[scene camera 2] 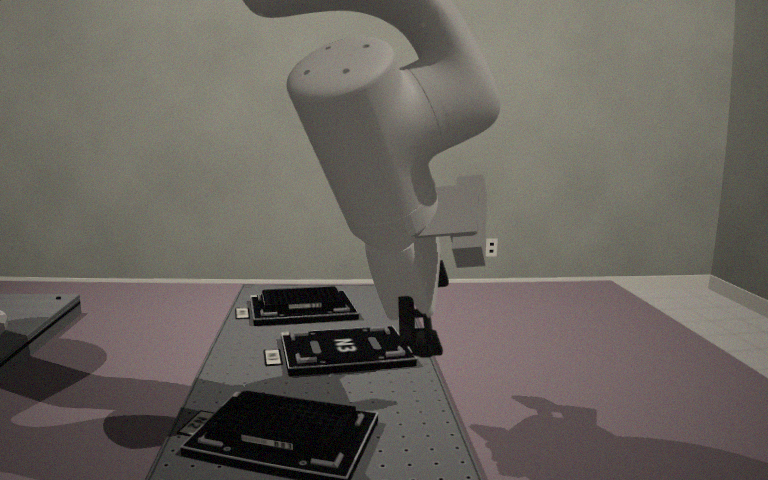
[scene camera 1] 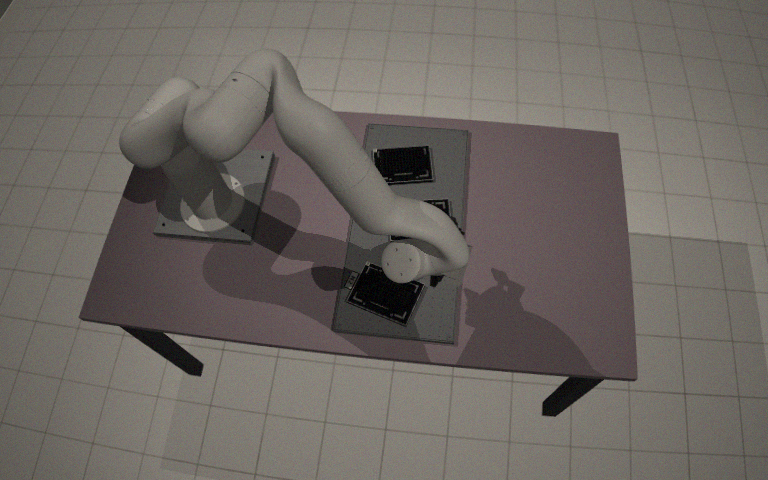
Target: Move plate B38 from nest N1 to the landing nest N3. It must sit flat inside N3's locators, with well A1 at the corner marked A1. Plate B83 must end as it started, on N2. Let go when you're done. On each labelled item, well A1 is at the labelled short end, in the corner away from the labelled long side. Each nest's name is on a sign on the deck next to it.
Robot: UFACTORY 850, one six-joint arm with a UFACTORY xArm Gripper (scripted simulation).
Labels:
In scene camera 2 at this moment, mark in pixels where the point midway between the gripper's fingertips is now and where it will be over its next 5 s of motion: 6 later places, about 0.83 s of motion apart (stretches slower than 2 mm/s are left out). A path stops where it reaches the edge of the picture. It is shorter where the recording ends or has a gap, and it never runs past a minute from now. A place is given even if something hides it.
My gripper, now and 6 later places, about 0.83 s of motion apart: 432,318; 348,327; 249,330; 153,322; 158,306; 187,277; 209,255

